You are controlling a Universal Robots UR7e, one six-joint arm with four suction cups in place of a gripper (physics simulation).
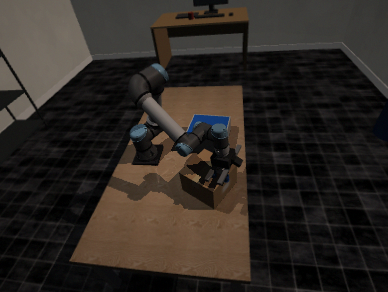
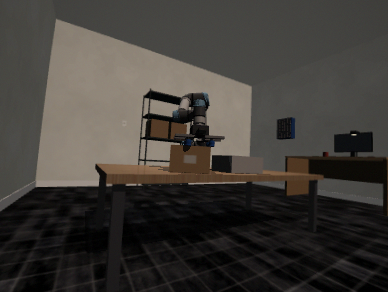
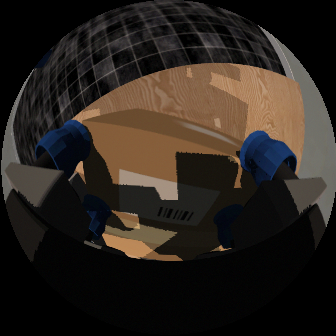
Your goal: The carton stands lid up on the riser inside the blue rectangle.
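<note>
The brown carton [image 1: 200, 191] [image 2: 189, 160] [image 3: 141, 147] stands on the wooden table [image 1: 156, 235] [image 2: 140, 174] near its right edge, label side up. My suction gripper [image 1: 218, 175] [image 2: 198, 142] [image 3: 166, 187] sits down on the carton's top. Its blue cups press on the lid. The riser [image 2: 238, 164] is a low grey block just behind the carton. Its top carries the blue rectangle [image 1: 209, 120], partly hidden by my arm. The carton rests on the table, not on the riser.
My arm's base [image 1: 147, 153] is bolted at the table's left side. A desk [image 1: 200, 21] [image 2: 345, 160] with a monitor stands at the far wall. A black shelf rack [image 2: 163, 95] with boxes stands behind the table.
</note>
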